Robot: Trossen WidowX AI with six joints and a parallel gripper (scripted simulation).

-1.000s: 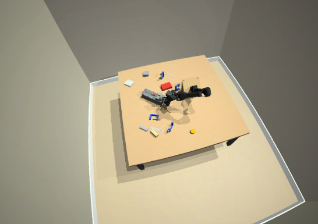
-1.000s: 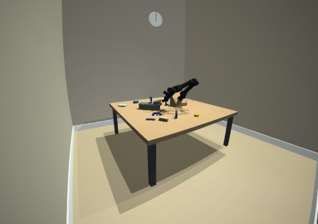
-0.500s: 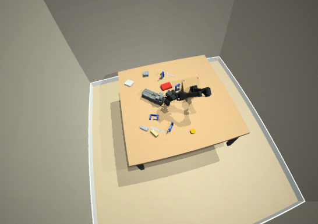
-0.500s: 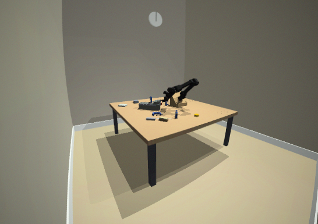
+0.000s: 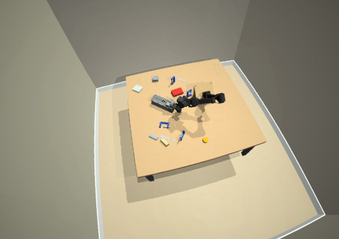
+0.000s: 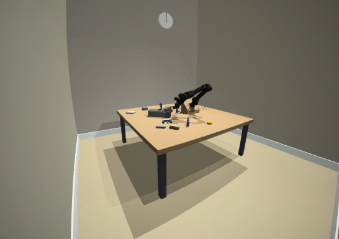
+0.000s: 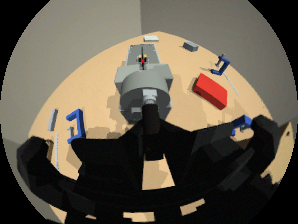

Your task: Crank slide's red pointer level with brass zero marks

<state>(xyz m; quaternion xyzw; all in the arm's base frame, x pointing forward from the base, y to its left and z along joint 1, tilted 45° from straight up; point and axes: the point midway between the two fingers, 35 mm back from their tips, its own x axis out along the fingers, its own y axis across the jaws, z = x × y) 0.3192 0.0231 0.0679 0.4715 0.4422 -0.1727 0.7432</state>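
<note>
Now: gripper tip 20 mm below the dark crank handle, 10 mm to the right of it and 10 mm past it. From my gripper tip the other things lie so: red pointer: 110 mm ahead, 100 mm to the right, 10 mm below; then tan block: 330 mm to the left, 200 mm ahead, 80 mm below; then yellow disc: 410 mm to the left, 180 mm behind, 90 mm below.
</note>
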